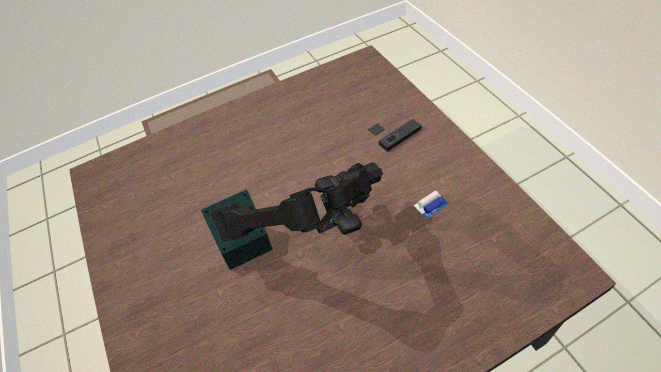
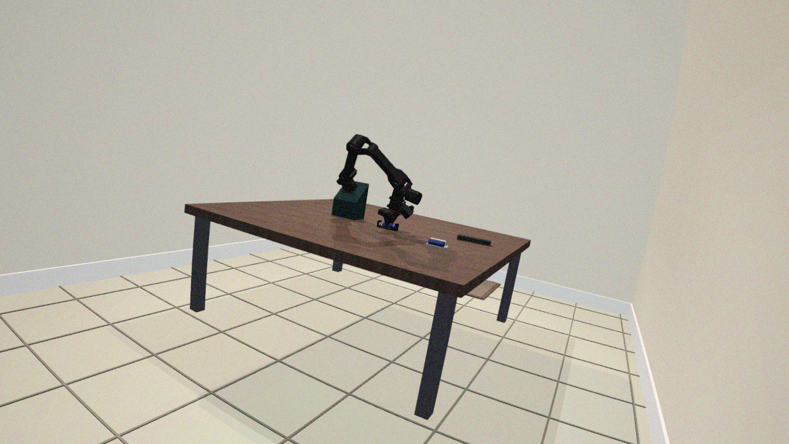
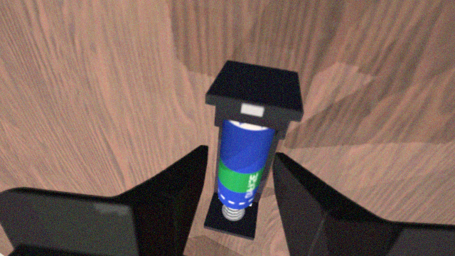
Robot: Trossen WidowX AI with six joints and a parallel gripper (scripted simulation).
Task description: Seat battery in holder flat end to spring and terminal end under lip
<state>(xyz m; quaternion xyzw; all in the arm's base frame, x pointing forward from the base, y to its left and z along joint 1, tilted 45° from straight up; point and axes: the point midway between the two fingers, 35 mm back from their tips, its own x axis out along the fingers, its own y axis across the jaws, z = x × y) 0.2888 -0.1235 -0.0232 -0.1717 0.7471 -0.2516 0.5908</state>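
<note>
The battery is 1 cm ahead of my gripper tip. From my gripper tip the other things lie so: dark square: 32 cm ahead, 26 cm to the left, 1 cm below; black remote: 37 cm ahead, 19 cm to the left.
</note>
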